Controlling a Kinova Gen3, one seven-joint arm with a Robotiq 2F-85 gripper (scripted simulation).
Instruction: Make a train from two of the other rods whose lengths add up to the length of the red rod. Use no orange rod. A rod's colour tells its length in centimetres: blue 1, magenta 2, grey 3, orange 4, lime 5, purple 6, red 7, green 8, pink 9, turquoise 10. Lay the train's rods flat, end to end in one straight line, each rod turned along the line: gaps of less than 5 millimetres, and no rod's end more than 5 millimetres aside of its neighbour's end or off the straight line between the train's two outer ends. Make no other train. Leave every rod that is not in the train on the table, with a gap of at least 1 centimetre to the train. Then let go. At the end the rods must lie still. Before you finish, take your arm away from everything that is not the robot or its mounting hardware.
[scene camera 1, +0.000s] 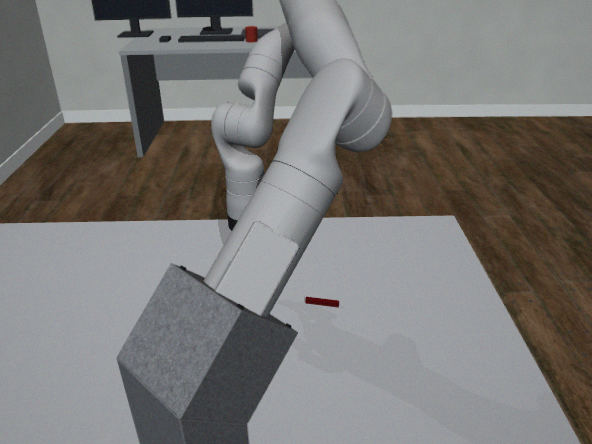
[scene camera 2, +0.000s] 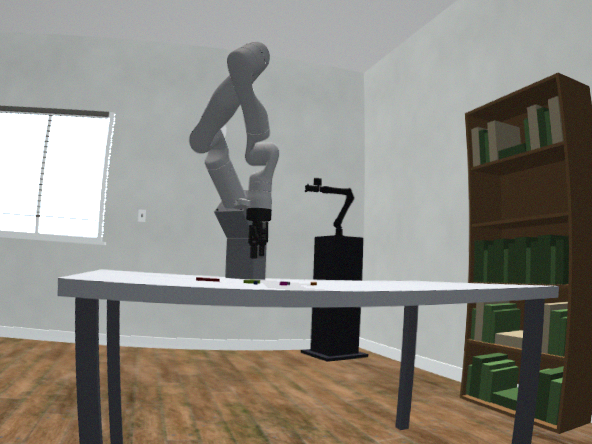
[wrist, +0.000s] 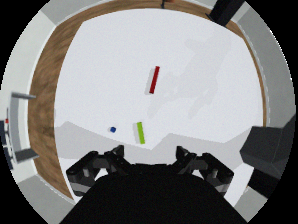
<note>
In view: my gripper (scene camera 2: 257, 258).
My gripper is seen too in the wrist view (wrist: 150, 151).
</note>
